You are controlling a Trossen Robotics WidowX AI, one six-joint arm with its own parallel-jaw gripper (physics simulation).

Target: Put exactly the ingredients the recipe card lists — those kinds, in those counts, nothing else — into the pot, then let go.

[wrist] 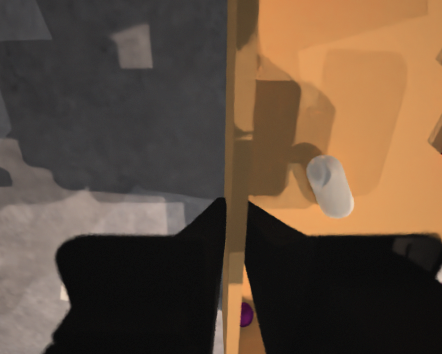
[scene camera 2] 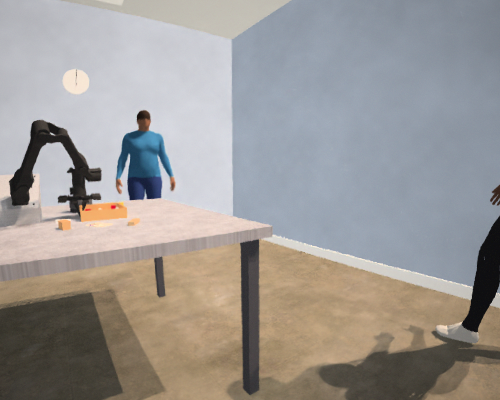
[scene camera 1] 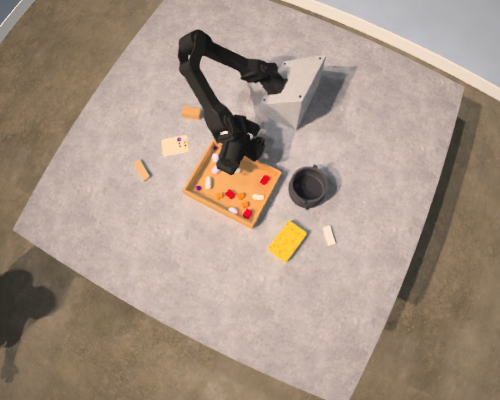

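Where they show: arm's base, origin of its link: (scene camera 2: 20,199) (scene camera 1: 278,87).
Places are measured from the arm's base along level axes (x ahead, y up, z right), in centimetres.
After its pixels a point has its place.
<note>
The orange tray (scene camera 1: 220,211) @(z -1.8, x 44.9, y -7.7 cm) (scene camera 2: 103,215) @(z 11.8, x 34.2, y -8.4 cm) (wrist: 231,100) @(z -3.4, x 24.9, y -6.8 cm) holds red cubes (scene camera 1: 264,179) @(z -9.4, x 29.1, y -7.8 cm), orange cubes (scene camera 1: 241,196) @(z -5.4, x 37.4, y -8.2 cm), white capsules (scene camera 1: 208,182) (wrist: 331,187), pale lilac pieces (scene camera 1: 233,210) @(z -5.4, x 42.8, y -7.3 cm) and purple balls (scene camera 1: 198,188) (wrist: 246,314). My gripper (wrist: 230,205) @(z 2.0, x 25.1, y -9.5 cm) (scene camera 2: 83,208) @(z 2.0, x 25.1, y -9.5 cm) is shut on the tray's side wall, one finger outside and one inside; in scene camera 1 the arm hides its fingertips. The dark pot (scene camera 1: 308,189) @(z -23.5, x 25.6, y -8.0 cm) stands beside the tray, with a faint purple spot inside. The recipe card (scene camera 1: 172,146) @(z 24.3, x 31.6, y -10.2 cm) (scene camera 2: 101,225) @(z 26.1, x 31.7, y -10.2 cm) has a purple dot and small marks; its text is unreadable.
A yellow sponge (scene camera 1: 287,241) @(z -24.8, x 44.1, y -7.3 cm) and a small white block (scene camera 1: 329,235) @(z -36.0, x 36.1, y -9.2 cm) lie near the pot. Two tan-orange blocks (scene camera 1: 191,112) @(z 23.9, x 18.4, y -7.4 cm) (scene camera 1: 141,170) @(z 29.0, x 44.3, y -8.8 cm) lie near the card. The grey robot stand (scene camera 1: 304,77) @(z -7.5, x -3.1, y 7.6 cm) is behind the tray. A person (scene camera 2: 145,155) stands beyond the table (scene camera 1: 150,260) @(z 11.3, x 69.1, y -10.3 cm).
</note>
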